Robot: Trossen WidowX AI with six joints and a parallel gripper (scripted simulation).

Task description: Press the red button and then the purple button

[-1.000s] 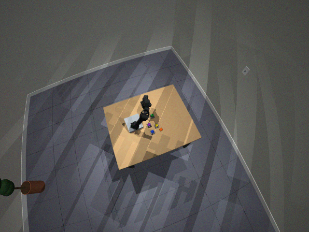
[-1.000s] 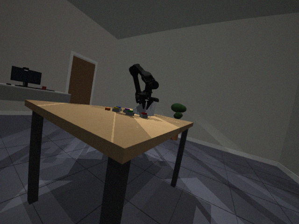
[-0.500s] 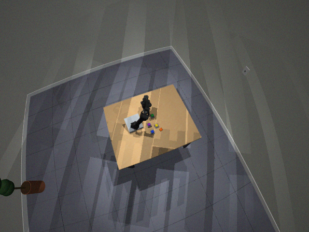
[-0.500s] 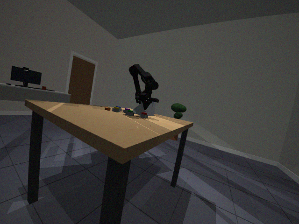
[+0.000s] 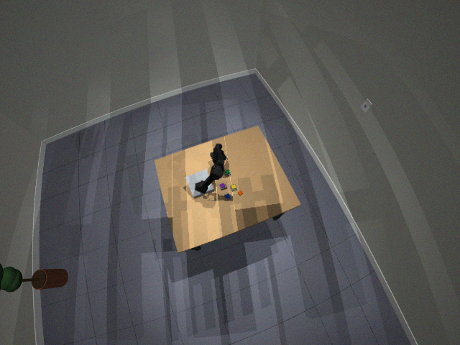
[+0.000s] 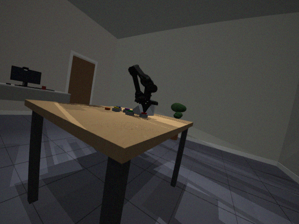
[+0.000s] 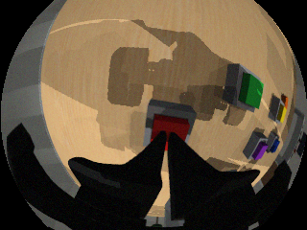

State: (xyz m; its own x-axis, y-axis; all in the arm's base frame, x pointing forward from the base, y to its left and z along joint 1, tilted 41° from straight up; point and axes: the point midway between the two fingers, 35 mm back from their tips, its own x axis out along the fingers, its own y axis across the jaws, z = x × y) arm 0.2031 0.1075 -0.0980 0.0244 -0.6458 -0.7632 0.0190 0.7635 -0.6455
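Right now my gripper tip is 10 mm above the red button. Also, from my gripper tip: green button (90 mm to the right, 60 mm ahead, 10 mm below); yellow button (240 mm to the right, 60 mm ahead, 10 mm below); purple button (200 mm to the right, 20 mm behind, 10 mm below).
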